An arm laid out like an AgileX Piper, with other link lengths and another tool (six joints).
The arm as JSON. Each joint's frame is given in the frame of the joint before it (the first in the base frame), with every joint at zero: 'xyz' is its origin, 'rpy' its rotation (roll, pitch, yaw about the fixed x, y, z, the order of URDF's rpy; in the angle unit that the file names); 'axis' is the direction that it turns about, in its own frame. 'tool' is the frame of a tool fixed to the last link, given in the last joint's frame.
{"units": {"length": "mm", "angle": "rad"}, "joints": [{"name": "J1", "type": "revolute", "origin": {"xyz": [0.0, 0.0, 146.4], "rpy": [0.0, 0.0, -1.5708]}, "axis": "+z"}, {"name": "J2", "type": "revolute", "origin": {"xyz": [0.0, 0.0, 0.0], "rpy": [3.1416, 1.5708, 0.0]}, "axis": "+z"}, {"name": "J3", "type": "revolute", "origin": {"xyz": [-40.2, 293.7, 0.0], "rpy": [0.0, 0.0, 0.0]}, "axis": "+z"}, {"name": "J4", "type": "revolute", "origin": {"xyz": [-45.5, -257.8, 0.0], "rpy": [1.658, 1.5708, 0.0]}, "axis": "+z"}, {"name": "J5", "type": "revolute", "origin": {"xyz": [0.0, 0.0, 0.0], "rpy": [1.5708, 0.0, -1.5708]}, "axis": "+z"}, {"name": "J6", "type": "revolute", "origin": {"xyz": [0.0, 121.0, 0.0], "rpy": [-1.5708, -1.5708, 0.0]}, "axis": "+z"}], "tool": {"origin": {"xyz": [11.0, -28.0, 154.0], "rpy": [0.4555, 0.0, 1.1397]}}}
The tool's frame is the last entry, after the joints.
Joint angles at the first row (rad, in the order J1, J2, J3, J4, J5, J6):
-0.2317 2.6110 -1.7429 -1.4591 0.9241 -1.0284
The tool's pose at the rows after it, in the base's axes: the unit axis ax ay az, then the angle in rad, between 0 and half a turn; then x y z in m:
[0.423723 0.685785 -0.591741 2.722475 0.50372 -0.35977 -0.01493]
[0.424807 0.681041 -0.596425 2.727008 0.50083 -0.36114 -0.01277]
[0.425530 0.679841 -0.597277 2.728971 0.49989 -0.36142 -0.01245]
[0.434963 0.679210 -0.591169 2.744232 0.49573 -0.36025 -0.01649]
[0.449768 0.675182 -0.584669 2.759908 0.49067 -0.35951 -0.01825]
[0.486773 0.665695 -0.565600 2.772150 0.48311 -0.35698 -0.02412]
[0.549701 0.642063 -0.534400 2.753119 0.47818 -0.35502 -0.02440]
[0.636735 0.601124 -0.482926 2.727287 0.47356 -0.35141 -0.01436]
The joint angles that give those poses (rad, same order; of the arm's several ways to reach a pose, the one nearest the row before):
-0.2303 2.6110 -1.7429 -1.4591 0.9300 -1.0284
-0.2303 2.6110 -1.7428 -1.4591 0.9440 -1.0284
-0.2303 2.6110 -1.7429 -1.4577 0.9475 -1.0284
-0.2303 2.6110 -1.7438 -1.4315 0.9483 -1.0275
-0.2303 2.6089 -1.7485 -1.3996 0.9555 -1.0234
-0.2303 2.6067 -1.7496 -1.3580 0.9568 -0.9716
-0.2303 2.5971 -1.7496 -1.3349 0.9549 -0.8464
-0.2303 2.5595 -1.7496 -1.2883 0.9549 -0.6884

